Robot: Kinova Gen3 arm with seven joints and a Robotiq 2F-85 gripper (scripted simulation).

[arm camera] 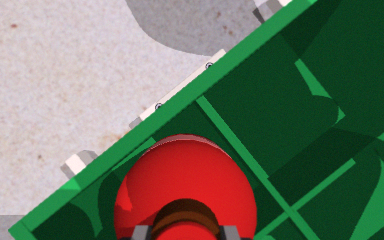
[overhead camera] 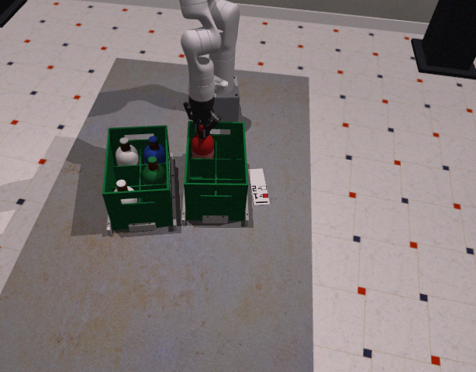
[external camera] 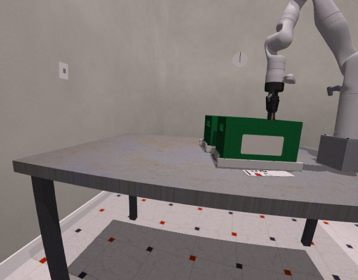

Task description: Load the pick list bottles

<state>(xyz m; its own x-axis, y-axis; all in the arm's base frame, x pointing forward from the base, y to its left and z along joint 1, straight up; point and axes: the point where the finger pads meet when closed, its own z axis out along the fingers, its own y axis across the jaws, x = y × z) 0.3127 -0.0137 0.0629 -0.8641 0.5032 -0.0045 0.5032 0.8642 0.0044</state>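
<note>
The red-label bottle lies 70 mm below my hand. The rest, counted from my hand: green bottle: 130 mm ahead, 130 mm to the right, 100 mm below; blue bottle: 50 mm ahead, 150 mm to the right, 100 mm below; pick list: 50 mm ahead, 200 mm to the left, 180 mm below.
</note>
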